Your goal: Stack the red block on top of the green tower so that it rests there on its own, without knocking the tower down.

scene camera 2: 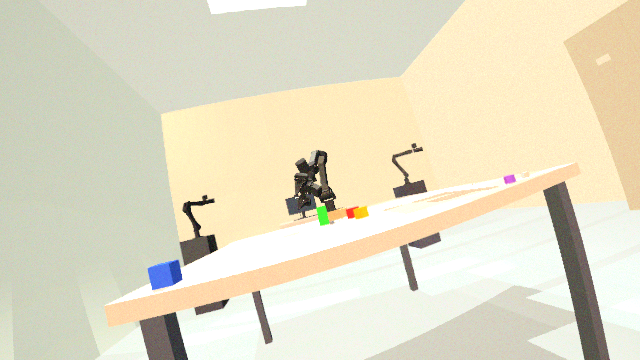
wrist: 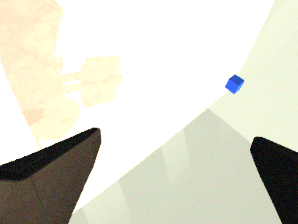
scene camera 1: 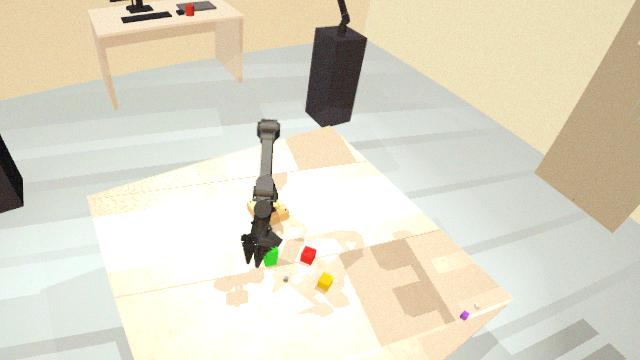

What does the gripper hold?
Nothing.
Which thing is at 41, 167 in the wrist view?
The gripper.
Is the gripper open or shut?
Open.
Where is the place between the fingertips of the gripper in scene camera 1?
252, 266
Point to a blue block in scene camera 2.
167, 274
